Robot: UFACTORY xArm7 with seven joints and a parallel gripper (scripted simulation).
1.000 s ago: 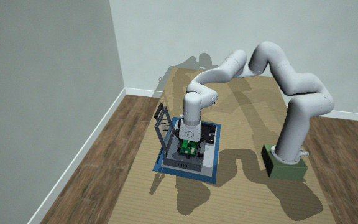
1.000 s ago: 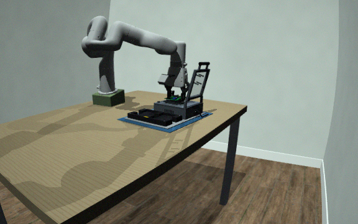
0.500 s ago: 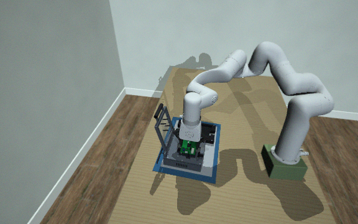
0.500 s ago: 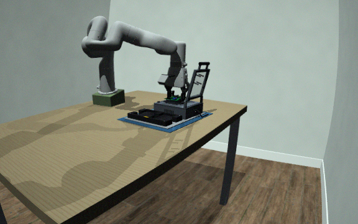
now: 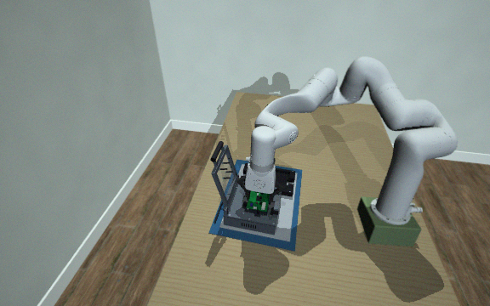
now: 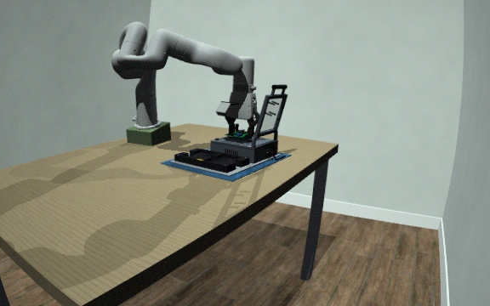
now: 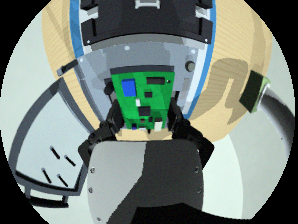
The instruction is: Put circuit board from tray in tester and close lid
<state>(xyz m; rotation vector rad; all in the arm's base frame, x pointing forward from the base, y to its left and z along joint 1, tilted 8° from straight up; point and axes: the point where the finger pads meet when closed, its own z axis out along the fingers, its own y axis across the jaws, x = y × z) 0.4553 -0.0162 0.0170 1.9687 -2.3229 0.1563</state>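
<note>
Now: hand right at the green circuit board. From my hand the other things lie so: lid 12 cm ahead, 2 cm to the right, 10 cm above; then tester plate 1 cm ahead, 1 cm below.
</note>
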